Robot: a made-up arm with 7 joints. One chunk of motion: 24 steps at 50 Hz.
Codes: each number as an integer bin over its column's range. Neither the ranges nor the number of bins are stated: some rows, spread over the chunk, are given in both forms.
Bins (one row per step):
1: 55 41 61 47 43 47
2: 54 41 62 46 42 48
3: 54 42 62 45 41 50
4: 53 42 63 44 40 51
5: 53 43 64 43 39 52
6: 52 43 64 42 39 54
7: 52 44 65 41 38 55
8: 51 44 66 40 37 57
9: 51 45 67 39 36 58
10: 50 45 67 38 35 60
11: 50 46 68 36 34 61
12: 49 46 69 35 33 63
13: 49 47 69 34 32 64
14: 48 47 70 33 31 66
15: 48 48 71 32 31 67
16: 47 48 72 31 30 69
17: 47 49 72 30 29 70
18: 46 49 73 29 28 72
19: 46 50 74 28 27 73
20: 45 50 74 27 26 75
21: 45 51 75 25 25 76
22: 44 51 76 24 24 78
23: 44 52 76 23 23 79
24: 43 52 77 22 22 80
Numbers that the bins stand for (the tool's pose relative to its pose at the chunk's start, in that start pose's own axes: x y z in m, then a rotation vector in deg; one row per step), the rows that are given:
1: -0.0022 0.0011 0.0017 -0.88 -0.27 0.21
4: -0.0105 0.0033 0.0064 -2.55 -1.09 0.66
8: -0.0188 0.0078 0.0133 -4.78 -1.91 1.34
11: -0.0229 0.0122 0.0180 -7.01 -2.74 1.79
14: -0.0312 0.0144 0.0226 -8.68 -3.56 2.35
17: -0.0354 0.0189 0.0273 -10.35 -4.11 2.80
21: -0.0436 0.0233 0.0342 -13.13 -5.20 3.47
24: -0.0519 0.0256 0.0389 -14.80 -6.02 3.92
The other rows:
2: -0.0064 0.0011 0.0040 -1.43 -0.54 0.33
3: -0.0064 0.0033 0.0040 -1.99 -0.82 0.55
5: -0.0105 0.0056 0.0087 -3.11 -1.37 0.78
6: -0.0146 0.0056 0.0087 -3.66 -1.37 1.00
7: -0.0146 0.0078 0.0110 -4.22 -1.64 1.11
9: -0.0188 0.0100 0.0157 -5.33 -2.19 1.45
10: -0.0229 0.0100 0.0157 -5.89 -2.46 1.67
12: -0.0271 0.0122 0.0203 -7.56 -3.01 2.01
13: -0.0271 0.0144 0.0203 -8.12 -3.28 2.12
15: -0.0312 0.0167 0.0249 -9.23 -3.56 2.46
16: -0.0354 0.0167 0.0273 -9.79 -3.83 2.68
18: -0.0395 0.0189 0.0296 -10.90 -4.38 3.02
19: -0.0395 0.0211 0.0319 -11.46 -4.65 3.13
20: -0.0436 0.0211 0.0319 -12.02 -4.93 3.36
22: -0.0478 0.0233 0.0366 -13.69 -5.48 3.69
23: -0.0478 0.0256 0.0366 -14.25 -5.75 3.81

